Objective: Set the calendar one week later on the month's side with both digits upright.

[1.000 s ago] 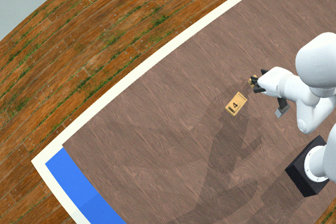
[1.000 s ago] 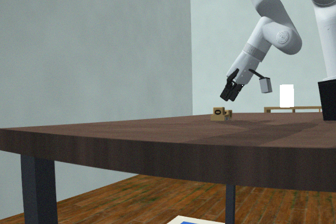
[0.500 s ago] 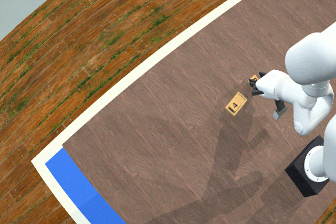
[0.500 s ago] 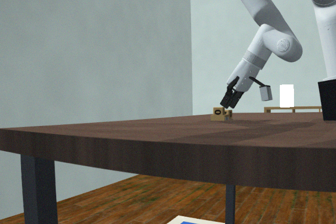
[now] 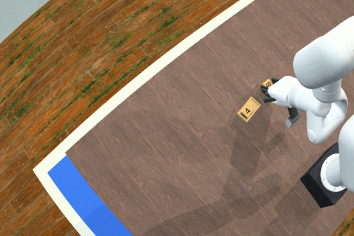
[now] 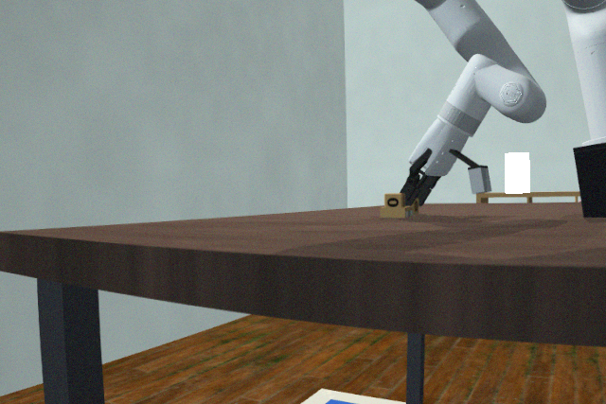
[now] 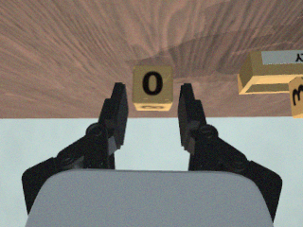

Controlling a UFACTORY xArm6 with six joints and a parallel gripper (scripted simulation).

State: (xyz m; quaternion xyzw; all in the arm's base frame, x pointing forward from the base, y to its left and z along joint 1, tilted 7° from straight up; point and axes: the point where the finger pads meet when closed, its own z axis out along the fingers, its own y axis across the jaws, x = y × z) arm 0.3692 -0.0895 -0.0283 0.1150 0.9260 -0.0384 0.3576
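Now: hand 10 mm short of the wooden cube and 20 mm above it. Also, from my hand: tray (10 mm ahead, 100 mm to the left, 30 mm below).
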